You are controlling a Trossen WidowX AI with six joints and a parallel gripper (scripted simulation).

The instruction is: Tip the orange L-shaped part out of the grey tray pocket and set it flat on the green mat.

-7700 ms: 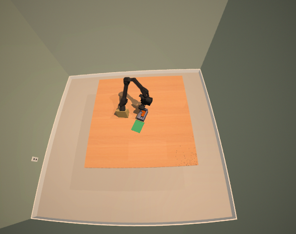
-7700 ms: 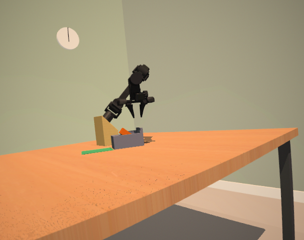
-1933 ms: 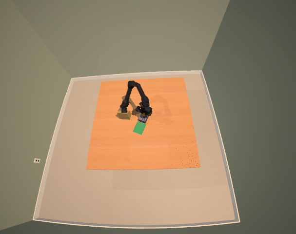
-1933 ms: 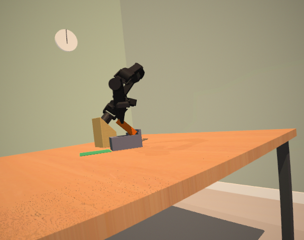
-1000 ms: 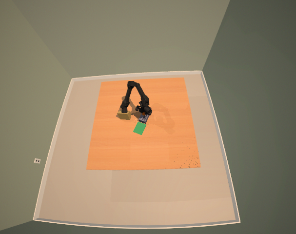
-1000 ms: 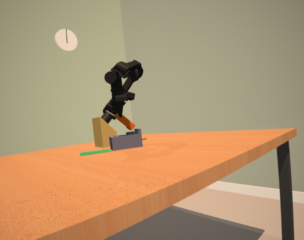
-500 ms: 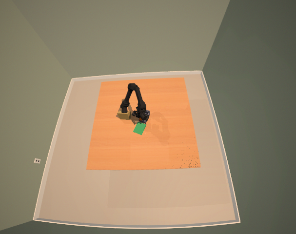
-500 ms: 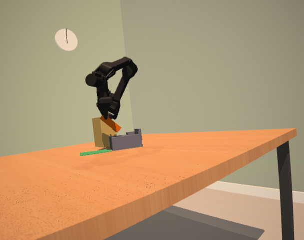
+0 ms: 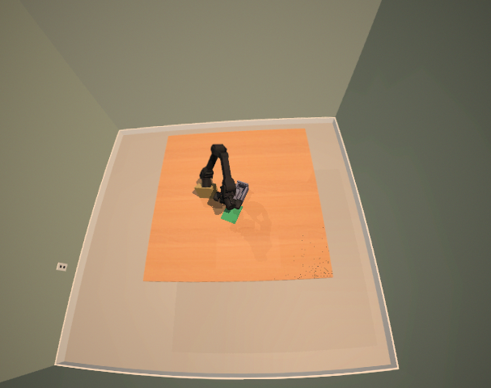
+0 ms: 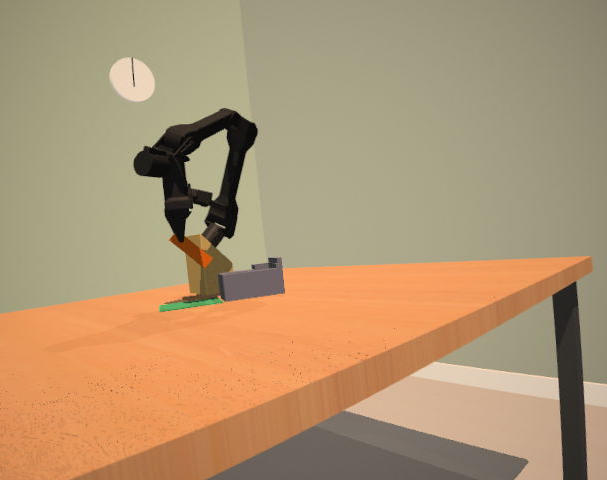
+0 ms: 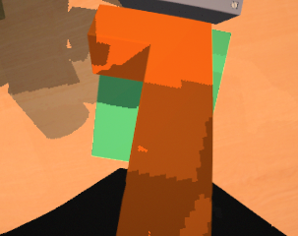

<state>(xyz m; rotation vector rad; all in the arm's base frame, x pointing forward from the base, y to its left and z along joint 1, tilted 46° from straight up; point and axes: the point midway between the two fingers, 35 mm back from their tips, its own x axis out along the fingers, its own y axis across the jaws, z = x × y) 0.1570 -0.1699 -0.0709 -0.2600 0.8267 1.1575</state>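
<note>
My gripper tip is now 1 cm to the right of the green mat and 17 cm above it. Round my gripper tip: orange L-shaped part 4 cm to the left, 3 cm below.
</note>
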